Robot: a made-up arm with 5 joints.
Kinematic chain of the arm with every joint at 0, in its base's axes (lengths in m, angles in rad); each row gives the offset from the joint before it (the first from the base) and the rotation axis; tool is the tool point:
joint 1: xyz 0 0 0.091 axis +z
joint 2: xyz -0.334 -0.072 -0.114 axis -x
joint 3: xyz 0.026 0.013 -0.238 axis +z
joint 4: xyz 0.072 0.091 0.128 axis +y
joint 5: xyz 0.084 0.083 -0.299 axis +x
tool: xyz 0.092 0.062 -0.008
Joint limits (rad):
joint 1: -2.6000..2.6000
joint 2: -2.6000..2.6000
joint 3: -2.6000..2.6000
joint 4: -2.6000..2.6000
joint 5: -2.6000..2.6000
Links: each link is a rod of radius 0.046 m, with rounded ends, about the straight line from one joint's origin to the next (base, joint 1, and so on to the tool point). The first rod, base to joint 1, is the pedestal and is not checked.
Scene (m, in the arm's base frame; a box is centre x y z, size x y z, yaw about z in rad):
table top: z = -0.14
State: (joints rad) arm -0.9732 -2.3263 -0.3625 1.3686 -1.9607
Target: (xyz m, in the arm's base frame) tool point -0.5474 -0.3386 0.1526
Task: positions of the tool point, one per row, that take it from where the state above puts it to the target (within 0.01 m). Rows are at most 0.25 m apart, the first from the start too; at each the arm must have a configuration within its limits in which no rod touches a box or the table.
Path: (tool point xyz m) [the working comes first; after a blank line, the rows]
Joints at the target: 0.1948 -2.6000 -0.1708 2.1244 -1.7251
Straight joint move there: clear.

1: -0.4428 0.2948 0.3527
2: -0.5703 0.1049 0.2990
3: -0.6067 -0.1205 0.2308
4: -0.5474 -0.3386 0.1526

